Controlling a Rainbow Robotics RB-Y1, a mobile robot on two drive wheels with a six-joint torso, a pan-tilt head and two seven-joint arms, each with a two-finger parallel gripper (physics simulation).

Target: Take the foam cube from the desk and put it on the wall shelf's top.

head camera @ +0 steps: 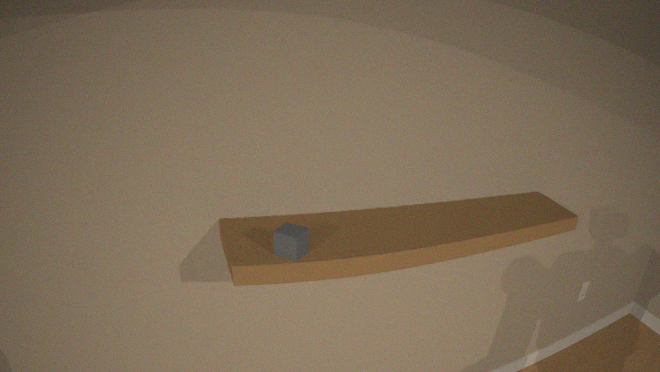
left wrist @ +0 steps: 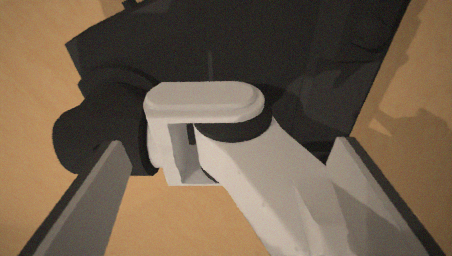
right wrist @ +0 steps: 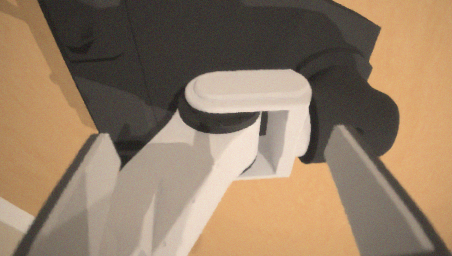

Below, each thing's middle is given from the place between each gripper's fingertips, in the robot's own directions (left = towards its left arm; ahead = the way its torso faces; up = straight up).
The grey foam cube (head camera: pixel 290 241) is 1050 mm ahead of my right hand, 490 mm above it and 290 mm to the left of it.
Right now my left hand is 106 cm short of the grey foam cube, 15 cm to the left of it and 49 cm below it.
